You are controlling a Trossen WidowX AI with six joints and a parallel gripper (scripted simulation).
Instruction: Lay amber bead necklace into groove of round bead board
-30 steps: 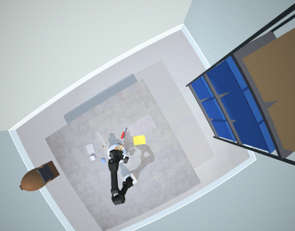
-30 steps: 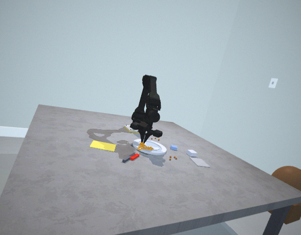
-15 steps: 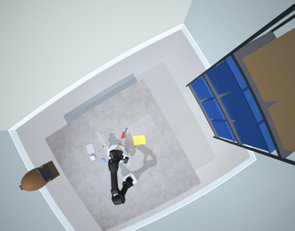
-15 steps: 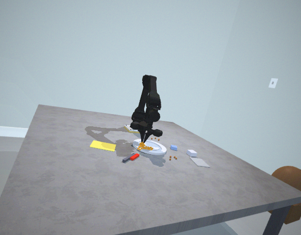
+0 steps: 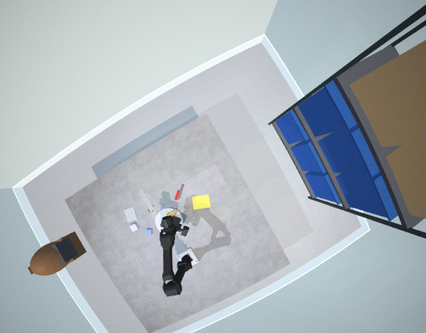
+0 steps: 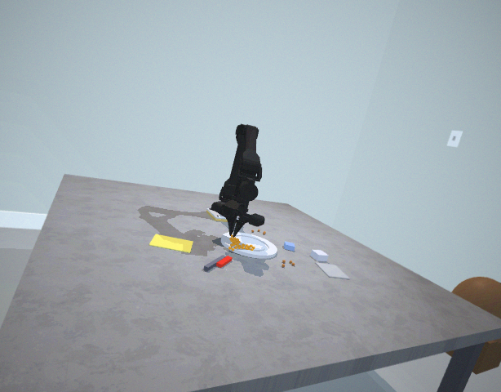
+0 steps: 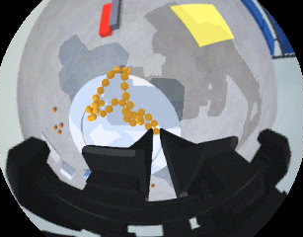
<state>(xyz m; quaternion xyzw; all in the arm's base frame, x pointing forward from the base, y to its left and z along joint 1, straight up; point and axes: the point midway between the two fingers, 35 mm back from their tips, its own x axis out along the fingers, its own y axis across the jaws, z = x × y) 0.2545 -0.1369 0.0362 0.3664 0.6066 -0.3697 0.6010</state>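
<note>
Now: gripper tip 5 cm to the right of the round white bead board, 4 cm short of it and 1 cm above it. Round my gripper tip: yellow sheet: 22 cm to the right, 2 cm below; blue block: 22 cm to the left, 8 cm ahead, 1 cm below; grey tool: 15 cm ahead, 14 cm to the right, 1 cm below.
</note>
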